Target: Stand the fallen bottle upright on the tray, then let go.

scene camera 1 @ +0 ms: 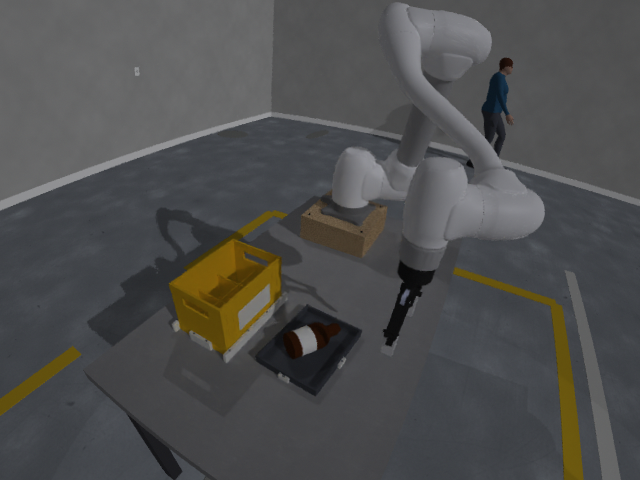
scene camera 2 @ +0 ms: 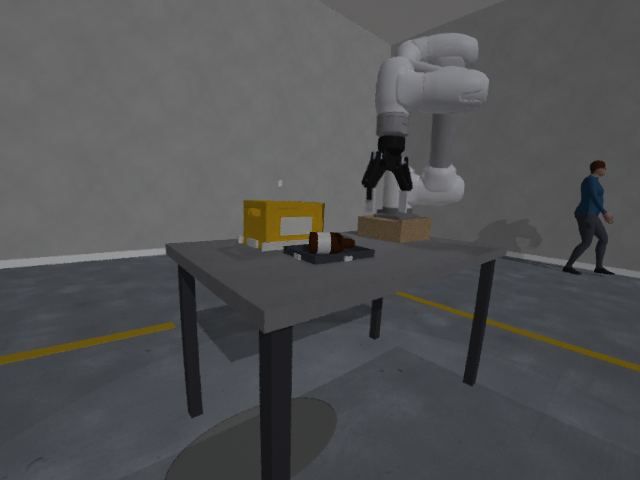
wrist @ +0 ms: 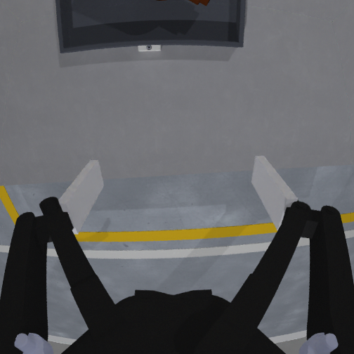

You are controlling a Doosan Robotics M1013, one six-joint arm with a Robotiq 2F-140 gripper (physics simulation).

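Frame: origin at the arm's base, x back, y down, z right, level; metres.
Where they show: gripper, fingertip midpoint: (scene camera 2: 387,212); arm's base, link origin: (scene camera 1: 348,210) (scene camera 2: 396,217).
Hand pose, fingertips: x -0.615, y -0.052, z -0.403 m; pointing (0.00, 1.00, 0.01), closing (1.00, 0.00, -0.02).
Each offset is from my fingertips to the top centre of the thing. Level surfaces: height alone.
A brown bottle with a white label {dx -0.016, dy +0.083, dz +0.211 m} (scene camera 1: 308,339) (scene camera 2: 324,242) lies on its side on the dark tray {dx -0.027, dy +0.136, dz +0.214 m} (scene camera 1: 310,369) (scene camera 2: 361,254) (wrist: 110,36). Its neck points toward the robot's side of the table in scene camera 1. In the wrist view a small part of the bottle (wrist: 200,2) shows at the top edge. My gripper (scene camera 1: 400,328) (scene camera 2: 386,203) (wrist: 176,170) is open, with nothing between its fingers. It points down and hangs above the table's edge, to the right of the tray in scene camera 1, apart from the bottle.
A yellow crate {dx -0.043, dy -0.013, dz +0.483 m} (scene camera 1: 224,320) (scene camera 2: 254,233) stands beside the tray, with white brackets at its base. The arm's base stands on a wooden block (scene camera 1: 330,238) (scene camera 2: 379,227) farther back on the table {dy +0.162 m} (scene camera 1: 206,418) (scene camera 2: 232,276). A person (scene camera 1: 497,95) (scene camera 2: 591,193) is beyond the table.
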